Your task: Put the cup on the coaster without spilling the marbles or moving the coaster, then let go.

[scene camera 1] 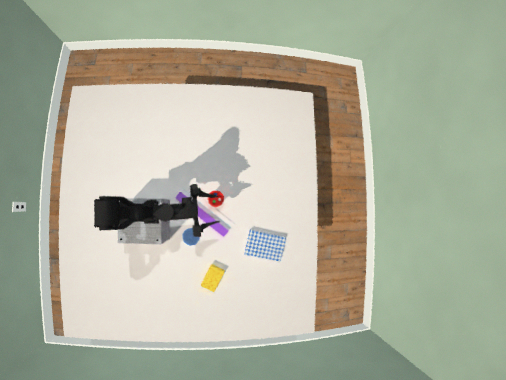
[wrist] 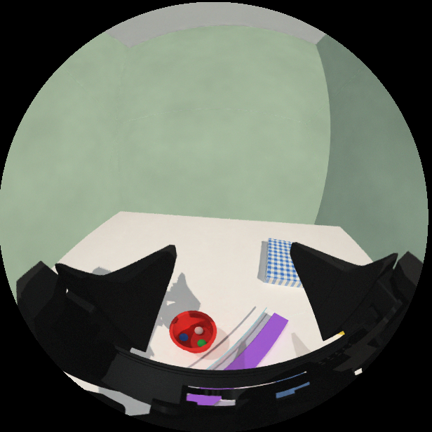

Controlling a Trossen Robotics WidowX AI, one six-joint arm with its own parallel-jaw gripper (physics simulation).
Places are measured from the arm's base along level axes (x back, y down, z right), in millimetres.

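Pixels of known places: gripper, fingertip midpoint: (scene camera 1: 218,208).
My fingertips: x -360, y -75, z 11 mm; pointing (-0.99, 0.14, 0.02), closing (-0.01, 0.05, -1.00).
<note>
Ahead of a thing's pixels: the offset from my fingertips to its middle. "pt": to the spot under its first point.
A red cup {dz -44, dx +12, dy +187 mm} (scene camera 1: 216,199) (wrist: 193,332) stands upright on the table, with white, blue and green marbles inside. A round blue disc, the coaster {dz +123, dx +146, dy +219 mm} (scene camera 1: 190,237), lies flat near the arm's base; in the wrist view a blue strip (wrist: 292,390) of it shows through the gripper's body. My gripper (scene camera 1: 214,209) (wrist: 235,250) is open and empty, above the table. In the scene view one fingertip is over the cup's edge and the other is over the purple bar; the height above them is hard to tell.
A purple bar {pt dz +98, dx +9, dy +196 mm} (scene camera 1: 219,229) (wrist: 270,334) with a clear strip beside it runs diagonally between the cup and the coaster. A blue checked block {dz +199, dx -198, dy +208 mm} (scene camera 1: 265,245) (wrist: 281,262) lies farther right. A yellow block {dz +326, dx +64, dy +206 mm} (scene camera 1: 213,277) lies below the coaster in the scene view.
</note>
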